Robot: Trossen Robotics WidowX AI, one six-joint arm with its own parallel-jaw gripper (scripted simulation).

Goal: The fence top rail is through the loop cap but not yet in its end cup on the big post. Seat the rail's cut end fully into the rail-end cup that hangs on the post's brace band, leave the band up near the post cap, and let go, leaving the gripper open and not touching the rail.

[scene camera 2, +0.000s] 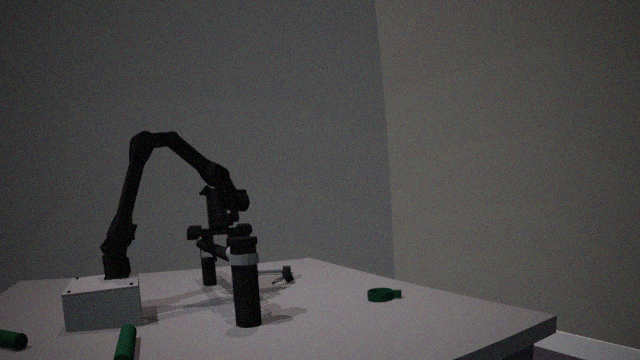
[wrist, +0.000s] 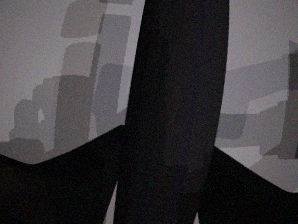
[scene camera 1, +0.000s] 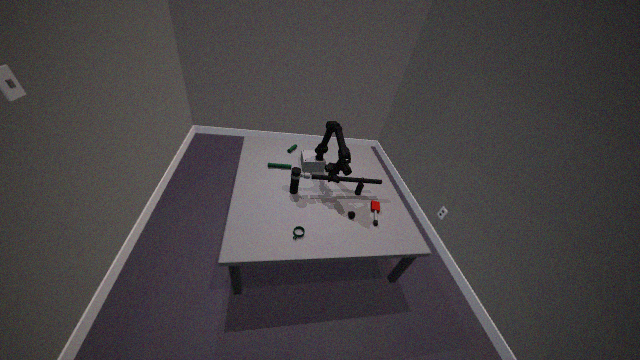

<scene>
The pictures show: my gripper and a top rail.
My gripper shows as well in the wrist view.
</scene>
